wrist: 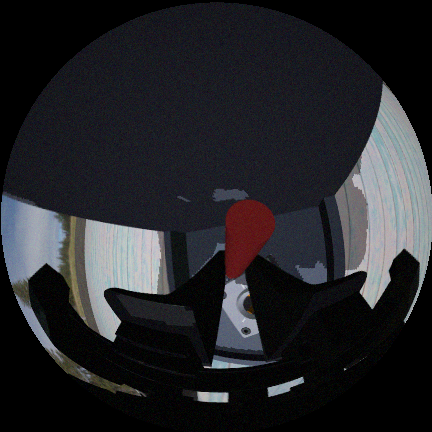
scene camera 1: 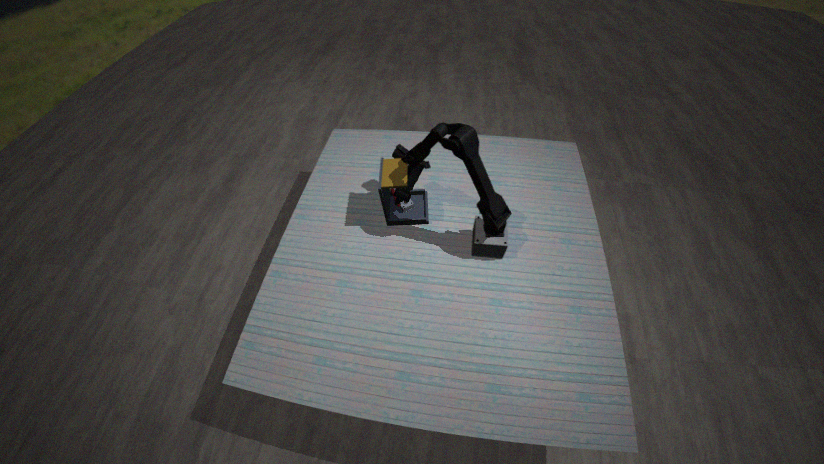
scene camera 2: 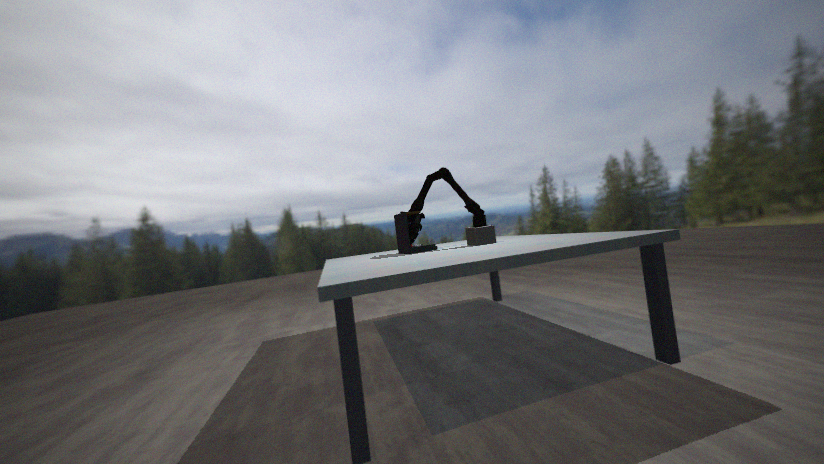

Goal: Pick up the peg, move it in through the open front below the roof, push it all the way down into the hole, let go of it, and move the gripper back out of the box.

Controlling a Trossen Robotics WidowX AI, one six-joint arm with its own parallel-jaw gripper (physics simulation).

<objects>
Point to a red peg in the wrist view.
At 249,223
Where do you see a dark box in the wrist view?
308,243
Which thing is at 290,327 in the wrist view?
My gripper.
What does my gripper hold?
A red peg.
</objects>
